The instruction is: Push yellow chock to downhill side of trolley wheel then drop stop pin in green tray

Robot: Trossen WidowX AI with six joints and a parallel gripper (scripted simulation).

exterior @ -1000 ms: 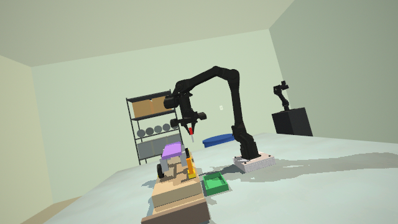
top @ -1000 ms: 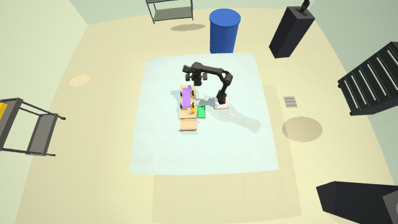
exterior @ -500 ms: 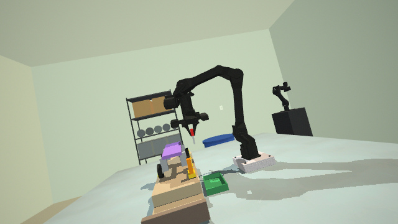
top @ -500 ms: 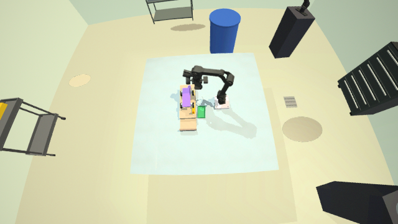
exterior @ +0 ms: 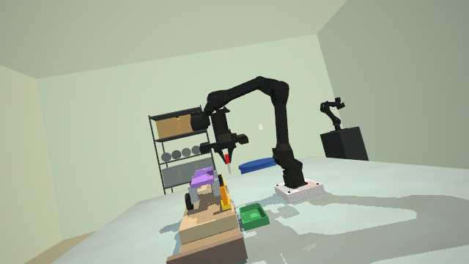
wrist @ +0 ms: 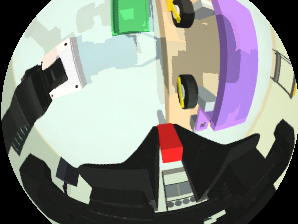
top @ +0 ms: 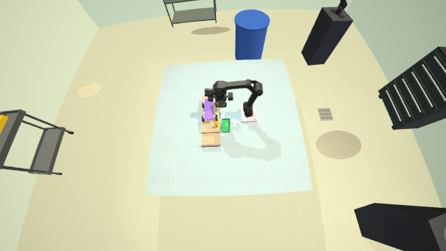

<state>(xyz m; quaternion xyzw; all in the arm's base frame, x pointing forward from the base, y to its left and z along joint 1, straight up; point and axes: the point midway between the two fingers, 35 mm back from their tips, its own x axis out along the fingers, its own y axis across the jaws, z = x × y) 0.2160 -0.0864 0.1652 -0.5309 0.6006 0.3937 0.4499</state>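
Now: gripper tip 170 mm above the green tray, 160 mm to the right of it and 10 mm past it. From my gripper tip the other things lie so: red-headed stop pin: right at my gripper tip; then tan ramp: 120 mm below, 110 mm ahead, 50 mm to the left; then trolley: 110 mm ahead, 50 mm to the left, 50 mm below.
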